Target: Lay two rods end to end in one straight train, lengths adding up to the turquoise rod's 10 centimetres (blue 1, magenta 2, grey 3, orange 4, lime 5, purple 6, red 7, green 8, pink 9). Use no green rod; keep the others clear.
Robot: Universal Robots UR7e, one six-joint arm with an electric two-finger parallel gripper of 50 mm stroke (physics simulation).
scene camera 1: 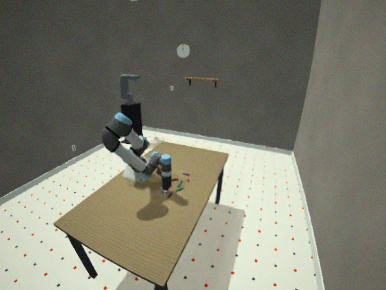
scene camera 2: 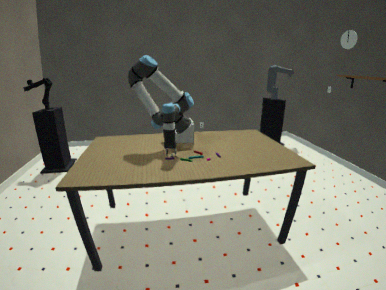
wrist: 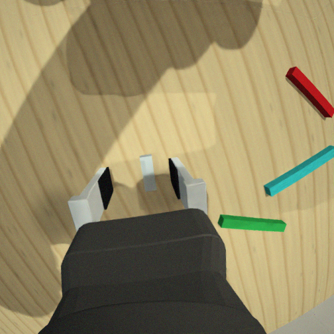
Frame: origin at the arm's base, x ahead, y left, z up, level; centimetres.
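Seen in the pictures: gripper, between the fingertips: [scene camera 1: 164, 192] [scene camera 2: 171, 154]; arm's base, origin of its link: [scene camera 2: 184, 127].
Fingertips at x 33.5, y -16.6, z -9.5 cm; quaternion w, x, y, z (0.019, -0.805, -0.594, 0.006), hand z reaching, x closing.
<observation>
Pixels of each thing's top centre, then the offset from my fingertips to it. Level surfaces: height alone.
- turquoise rod, centre of its top: [scene camera 2: 196, 156] [scene camera 1: 179, 183] dx +7.1, dy +15.6, dz +0.2 cm
- red rod, centre of its top: [scene camera 2: 198, 152] [scene camera 1: 173, 179] dx -0.2, dy +19.1, dz +0.2 cm
- small magenta rod, centre of its top: [scene camera 2: 208, 158] [scene camera 1: 188, 180] dx +12.5, dy +22.6, dz +0.2 cm
- green rod, centre of its top: [scene camera 2: 186, 159] [scene camera 1: 180, 188] dx +10.1, dy +8.2, dz +0.2 cm
- wooden table, height of its surface: dz -0.8 cm
My gripper [scene camera 1: 164, 191] [scene camera 2: 171, 153] [wrist: 140, 174] points down, open and empty, low above the table. A short pale grey rod [wrist: 148, 173] lies between and below the fingertips in the wrist view. The turquoise rod [scene camera 1: 180, 184] [scene camera 2: 196, 157] [wrist: 300, 171] lies diagonally to the right. A red rod [scene camera 1: 175, 179] [scene camera 2: 198, 152] [wrist: 310, 92] lies beyond it. A purple rod [scene camera 1: 169, 195] [scene camera 2: 170, 158] lies close by the gripper and is hidden in the wrist view. Another purple rod [scene camera 1: 186, 174] [scene camera 2: 218, 155] and a small magenta rod [scene camera 1: 188, 180] [scene camera 2: 208, 159] lie farther off.
A green rod [scene camera 1: 180, 189] [scene camera 2: 186, 160] [wrist: 252, 223] lies right of the gripper, near the turquoise rod's near end. All rods lie apart on the wooden table [scene camera 1: 115, 220] [scene camera 2: 240, 167]. The arm's shadow falls across the table top.
</observation>
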